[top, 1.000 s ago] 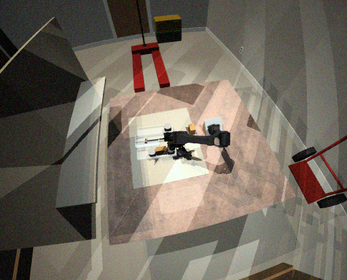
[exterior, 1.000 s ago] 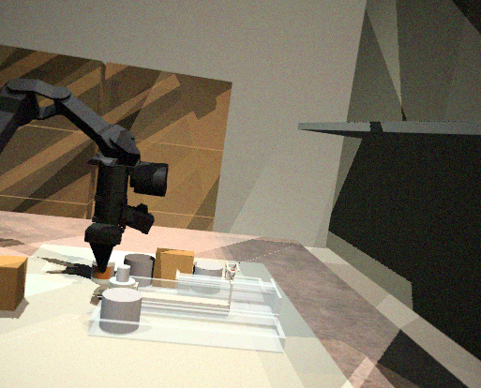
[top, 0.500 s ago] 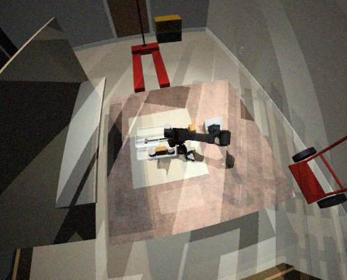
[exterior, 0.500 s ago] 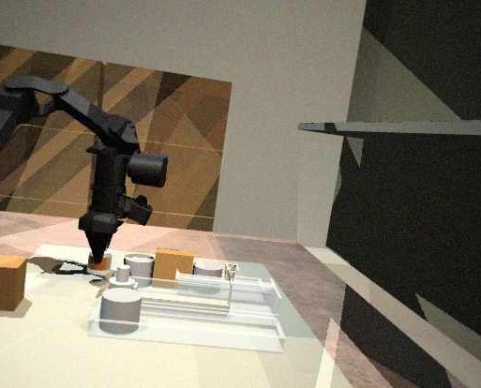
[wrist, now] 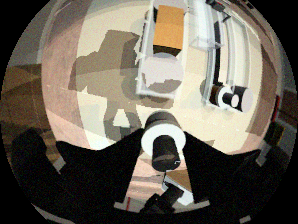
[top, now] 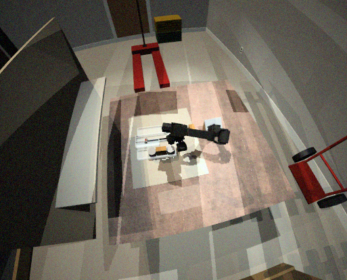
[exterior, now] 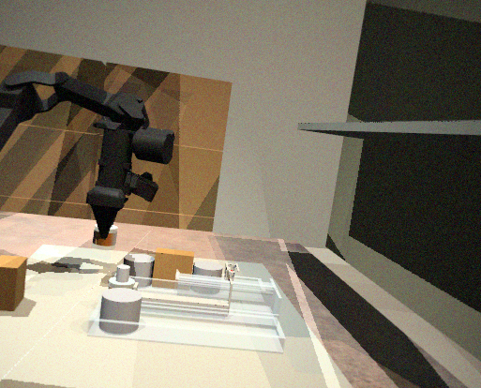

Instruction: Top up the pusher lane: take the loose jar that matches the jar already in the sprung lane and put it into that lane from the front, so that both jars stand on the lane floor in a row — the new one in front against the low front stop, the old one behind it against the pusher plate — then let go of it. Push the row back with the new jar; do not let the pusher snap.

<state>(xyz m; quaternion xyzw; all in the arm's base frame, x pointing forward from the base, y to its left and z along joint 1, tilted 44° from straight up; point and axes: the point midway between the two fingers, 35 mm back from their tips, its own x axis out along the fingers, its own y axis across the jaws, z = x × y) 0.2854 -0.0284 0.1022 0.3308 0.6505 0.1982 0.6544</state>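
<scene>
My gripper tip is 180 mm short of the rack, 140 mm to the left of it and 70 mm above it. Also, from my gripper tip: pusher plate 140 mm ahead, 130 mm to the right, 40 mm below.
</scene>
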